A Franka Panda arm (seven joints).
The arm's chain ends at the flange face. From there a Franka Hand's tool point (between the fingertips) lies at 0.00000 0.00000 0.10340 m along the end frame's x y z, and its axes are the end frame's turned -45 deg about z.
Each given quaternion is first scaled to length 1.
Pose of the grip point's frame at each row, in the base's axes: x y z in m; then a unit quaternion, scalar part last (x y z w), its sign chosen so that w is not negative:
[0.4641 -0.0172 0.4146 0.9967 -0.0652 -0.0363 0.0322]
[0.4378 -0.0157 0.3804 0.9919 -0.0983 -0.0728 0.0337]
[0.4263 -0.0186 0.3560 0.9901 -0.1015 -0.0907 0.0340]
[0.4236 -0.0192 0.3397 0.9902 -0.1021 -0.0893 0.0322]
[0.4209 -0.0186 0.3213 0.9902 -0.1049 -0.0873 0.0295]
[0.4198 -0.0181 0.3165 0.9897 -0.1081 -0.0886 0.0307]
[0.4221 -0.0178 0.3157 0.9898 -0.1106 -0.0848 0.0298]
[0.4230 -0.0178 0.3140 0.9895 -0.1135 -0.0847 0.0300]
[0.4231 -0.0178 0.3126 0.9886 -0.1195 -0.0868 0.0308]
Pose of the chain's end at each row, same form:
[0.4720 -0.0111 0.5175 0.8959 -0.4417 -0.0212 0.0436]
[0.4534 -0.0103 0.4825 0.8788 -0.4704 -0.0544 0.0590]
[0.4456 -0.0135 0.4575 0.8759 -0.4727 -0.0708 0.0661]
[0.4426 -0.0145 0.4412 0.8758 -0.4733 -0.0702 0.0639]
[0.4394 -0.0145 0.4229 0.8747 -0.4759 -0.0694 0.0607]
[0.4386 -0.0138 0.4181 0.8730 -0.4786 -0.0701 0.0623]
[0.4401 -0.0136 0.4174 0.8721 -0.4810 -0.0669 0.0600]
[0.4410 -0.0136 0.4157 0.8707 -0.4835 -0.0668 0.0601]
[0.4416 -0.0136 0.4142 0.8676 -0.4887 -0.0684 0.0617]

